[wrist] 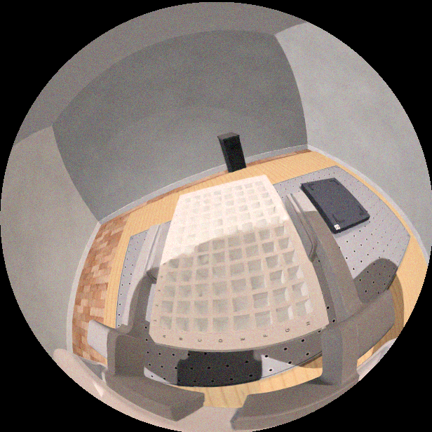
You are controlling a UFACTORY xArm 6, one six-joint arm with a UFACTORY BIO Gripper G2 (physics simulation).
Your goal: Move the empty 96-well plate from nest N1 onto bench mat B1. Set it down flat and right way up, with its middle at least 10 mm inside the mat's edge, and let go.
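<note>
The white 96-well plate [220,280] fills the middle of the wrist view. Its wells face up and the letters A to H run along its near edge. My gripper [231,240] is shut on the plate, with one finger along its left side and one along its right. The plate looks level and is held above the perforated deck, with a gap visible below its near edge. Bench mat B1 does not show in this view; what lies directly under the plate is hidden.
A dark flat nest [336,204] with a small white label, too small to read, lies on the grey perforated deck [352,250] at the right. A black upright box [233,152] stands beyond the plate. The wooden table [300,163] borders the deck.
</note>
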